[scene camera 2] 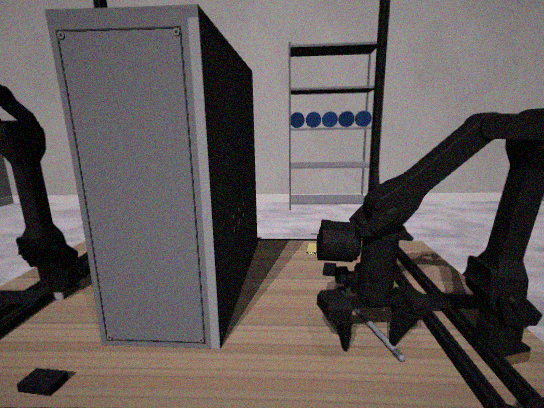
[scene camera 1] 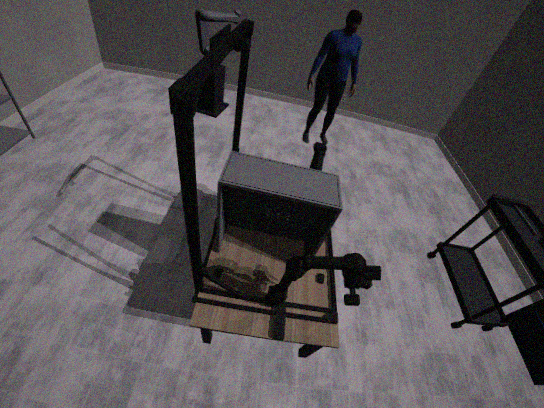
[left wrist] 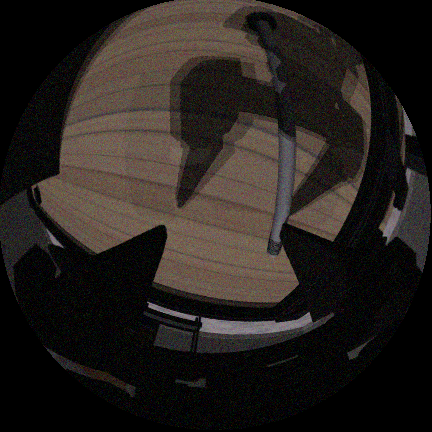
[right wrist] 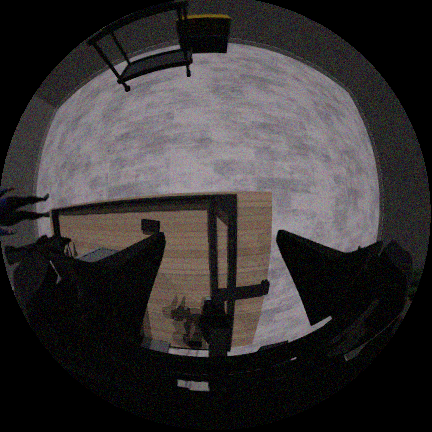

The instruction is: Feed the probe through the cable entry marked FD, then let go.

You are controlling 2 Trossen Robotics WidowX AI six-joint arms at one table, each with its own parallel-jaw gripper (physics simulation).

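Where they show: left gripper, fingertip midpoint: (scene camera 2: 368,347) (left wrist: 224,230) (right wrist: 68,240); right gripper, fingertip midpoint: (scene camera 1: 347,292) (right wrist: 222,237); left arm's base at its link origin: (scene camera 2: 497,341); right arm's base at its link origin: (scene camera 2: 58,285) (scene camera 1: 270,300) (right wrist: 214,305).
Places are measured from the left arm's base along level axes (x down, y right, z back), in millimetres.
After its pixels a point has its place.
The probe (scene camera 2: 382,337) {y 73, x 8, z -180 mm} (left wrist: 286,165) {y 101, x 6, z -179 mm} is a thin grey rod with a black round end; it lies on the table. My left gripper (scene camera 2: 369,344) {y 55, x 6, z -221 mm} (left wrist: 224,230) {y 55, x 6, z -221 mm} is open and low over the rod. In the left wrist view the rod is off-centre, with its threaded tip close beside the right-hand finger. My right gripper (scene camera 1: 362,286) (right wrist: 222,237) {y 173, x -253, z -938 mm} is open and empty, out past the table edge. The grey enclosure (scene camera 1: 280,180) {y 452, x -545, z -503 mm} (scene camera 2: 135,175) {y 184, x -302, z -588 mm} stands upright on the table. Its dark panel (scene camera 2: 230,175) {y 288, x -279, z -419 mm} faces the left arm and bears small marks; the FD label is not legible.
A black block (scene camera 1: 320,278) {y 150, x 5, z -751 mm} (scene camera 2: 42,381) {y 134, x 5, z -746 mm} (right wrist: 150,225) {y 145, x 5, z -755 mm} lies on the table, on the enclosure's other side from the rod. A yellow piece (scene camera 2: 311,248) {y 526, x 9, z -133 mm} lies behind the left gripper. Dark rails (scene camera 2: 450,335) {y 33, x -1, z -67 mm} run along the table by the left arm's base. A tall post (scene camera 1: 187,200) {y 834, x -682, z -724 mm} rises from the table frame.
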